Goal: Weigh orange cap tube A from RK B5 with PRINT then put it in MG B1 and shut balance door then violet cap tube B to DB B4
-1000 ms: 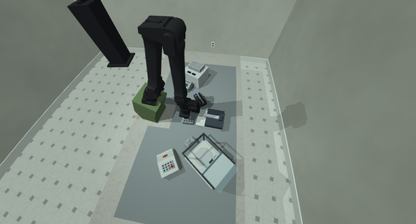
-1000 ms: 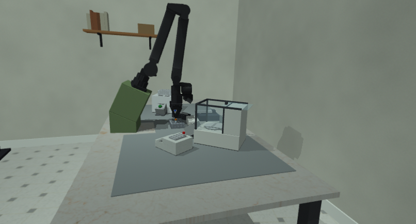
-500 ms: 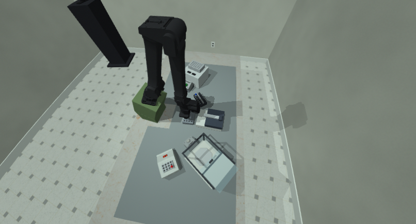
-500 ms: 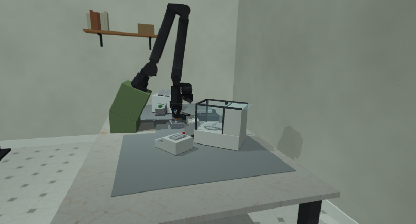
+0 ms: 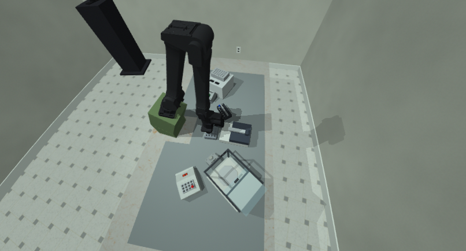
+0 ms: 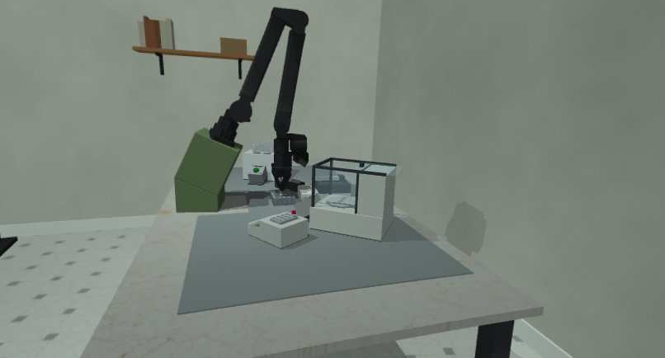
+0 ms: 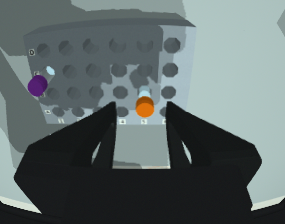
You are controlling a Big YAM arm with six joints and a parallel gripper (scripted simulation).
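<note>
My hand is 10 mm short of the tube rack RK, 20 mm to the right of it and 50 mm above it. The rest, counted from my hand: magnet block MG: 90 mm ahead, 190 mm to the left, 40 mm below; spectrophotometer SP: 180 mm ahead, 10 mm to the right, 10 mm above; tube B: 30 mm ahead, 70 mm to the left, 30 mm below.
</note>
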